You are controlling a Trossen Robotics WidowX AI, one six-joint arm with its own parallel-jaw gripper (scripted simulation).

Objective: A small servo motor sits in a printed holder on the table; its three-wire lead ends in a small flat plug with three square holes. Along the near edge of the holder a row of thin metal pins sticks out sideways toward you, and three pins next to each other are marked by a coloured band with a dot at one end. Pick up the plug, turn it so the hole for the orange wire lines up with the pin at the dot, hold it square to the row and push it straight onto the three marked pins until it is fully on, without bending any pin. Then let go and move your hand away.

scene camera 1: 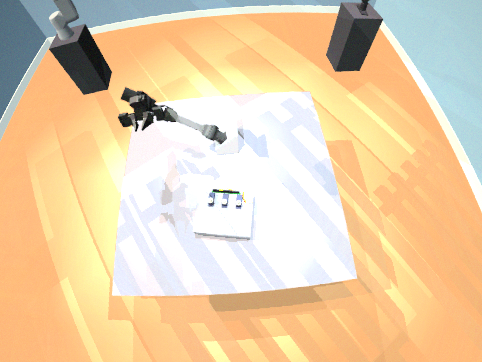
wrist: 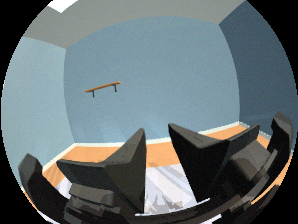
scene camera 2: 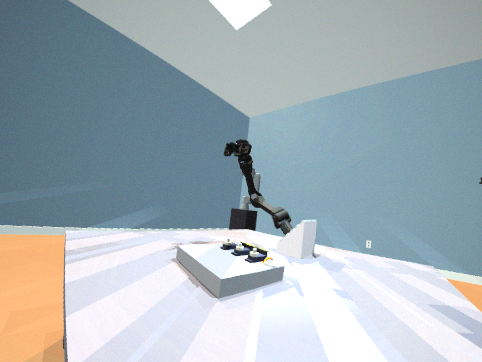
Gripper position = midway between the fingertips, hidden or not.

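Note:
Scene camera 1 shows the gripper (scene camera 1: 138,130) and a holder (scene camera 1: 228,222). The wrist view shows the gripper (wrist: 156,130) as well.

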